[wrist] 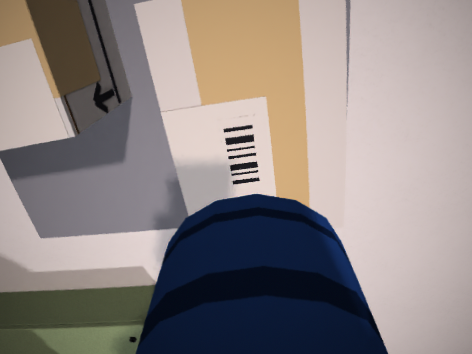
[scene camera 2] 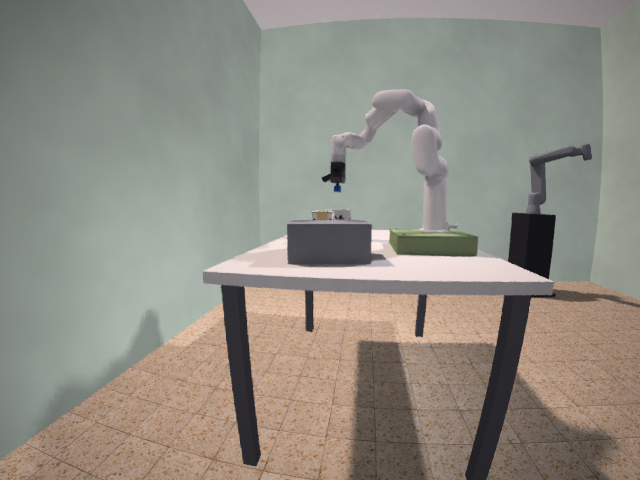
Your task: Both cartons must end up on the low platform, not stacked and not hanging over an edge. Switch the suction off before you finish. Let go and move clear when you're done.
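Frame: origin at the arm's base, x ahead, y left, z up, level; metres.
Where they show: hand, tool point: [wrist: 254, 269] [scene camera 2: 337, 191]; arm's base, link origin: [scene camera 2: 434, 232].
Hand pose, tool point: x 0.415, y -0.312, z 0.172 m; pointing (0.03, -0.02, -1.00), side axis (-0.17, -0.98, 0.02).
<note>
Things, the pixels of their centre, and the offset from my tool point. Level surfaces: height alone.
- first carton, body centre: [scene camera 2: 323, 221] dx +0.058, dy +0.153, dz -0.145 m
- second carton, body centre: [wrist: 252, 107] [scene camera 2: 338, 219] dx -0.004, dy -0.006, dz -0.142 m
- low grey platform, body centre: [wrist: 160, 104] dx -0.005, dy +0.074, dz -0.216 m
- taller grey block, body centre: [scene camera 2: 328, 239] dx +0.008, dy +0.532, dz -0.180 m
- white table, surface height: dz -0.240 m
Two white and tan cartons stand side by side and apart. The first carton [scene camera 2: 322, 214] [wrist: 30, 100] is at the left of the wrist view; the second carton [scene camera 2: 343, 212] [wrist: 245, 50], with a barcode label, is at its middle. They appear to rest on a low grey platform [wrist: 100, 205], unstacked. The second carton is close to the platform's far side; whether it overhangs cannot be told. In the scene view a grey block hides the cartons' bases. My blue suction cup [scene camera 2: 337, 189] is open, holding no carton, and hangs raised above them.
A taller grey block [scene camera 2: 329, 242] stands on the white table [scene camera 2: 444, 271] in front of the cartons. A low green box [scene camera 2: 434, 244] [wrist: 75, 304] stands to the right, near the arm's base. A second grey arm on a black pedestal [scene camera 2: 530, 250] stands beyond the table.
</note>
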